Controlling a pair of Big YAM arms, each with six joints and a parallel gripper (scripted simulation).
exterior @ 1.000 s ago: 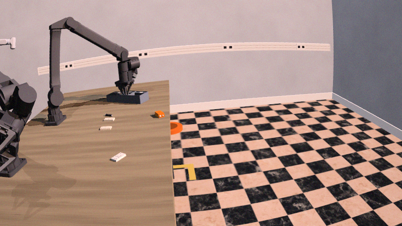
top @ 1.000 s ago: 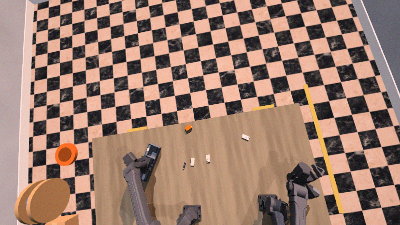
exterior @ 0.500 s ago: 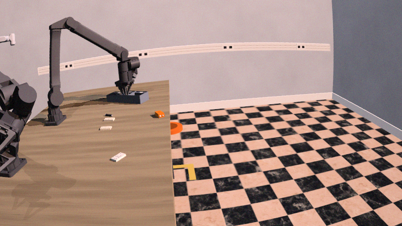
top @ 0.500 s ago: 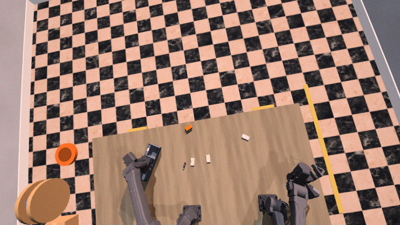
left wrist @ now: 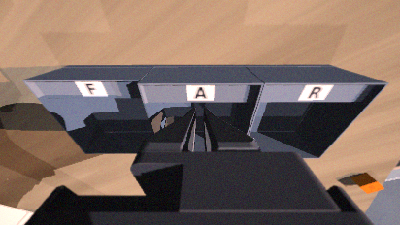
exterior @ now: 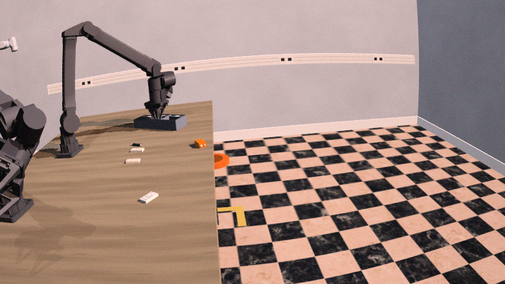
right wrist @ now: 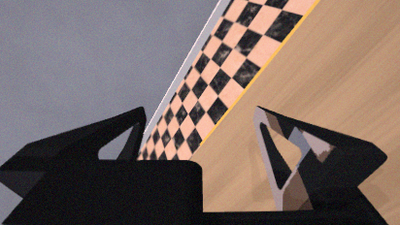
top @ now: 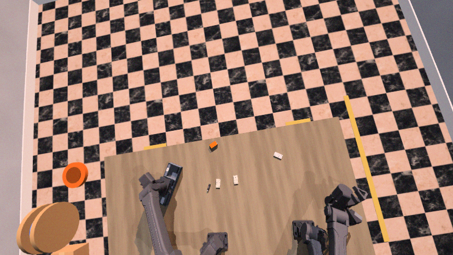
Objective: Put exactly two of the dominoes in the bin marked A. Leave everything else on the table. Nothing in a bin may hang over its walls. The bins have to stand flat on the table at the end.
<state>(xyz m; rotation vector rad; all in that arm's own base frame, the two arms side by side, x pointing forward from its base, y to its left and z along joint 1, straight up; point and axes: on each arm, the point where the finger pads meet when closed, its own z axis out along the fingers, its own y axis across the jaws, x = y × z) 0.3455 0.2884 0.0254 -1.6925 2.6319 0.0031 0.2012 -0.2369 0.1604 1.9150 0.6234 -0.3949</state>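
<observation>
The bin row is right at my left hand.
</observation>
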